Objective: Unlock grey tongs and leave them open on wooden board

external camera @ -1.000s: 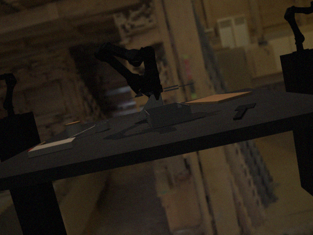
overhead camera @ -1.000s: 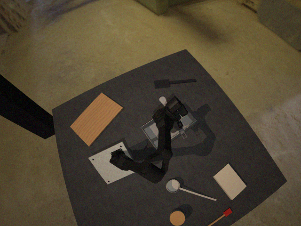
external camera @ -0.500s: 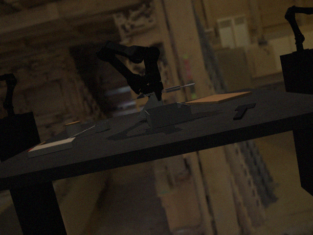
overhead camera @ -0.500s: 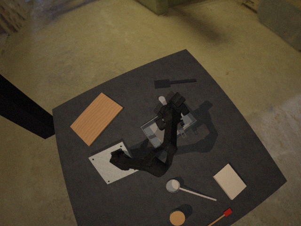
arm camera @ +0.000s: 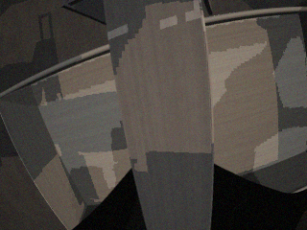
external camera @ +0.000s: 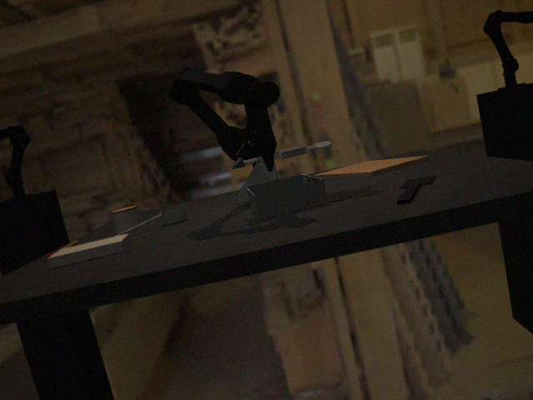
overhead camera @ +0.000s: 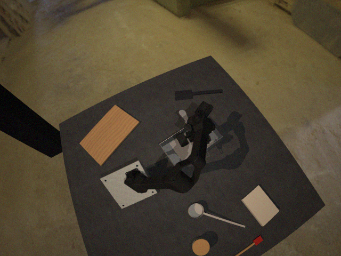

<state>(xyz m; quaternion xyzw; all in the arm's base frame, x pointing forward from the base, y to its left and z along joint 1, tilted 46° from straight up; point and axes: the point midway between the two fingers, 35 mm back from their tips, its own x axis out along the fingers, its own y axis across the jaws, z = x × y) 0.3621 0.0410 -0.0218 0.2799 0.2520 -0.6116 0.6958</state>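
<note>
The wooden board lies 45 cm behind my gripper tip, 32 cm to the left of it and 9 cm below it. Round my gripper tip: black spatula 17 cm ahead, 32 cm to the left, 10 cm below; white block 14 cm ahead, 47 cm to the right, 9 cm below; grey roasting tin 2 cm behind, 2 cm to the left, 7 cm below.
</note>
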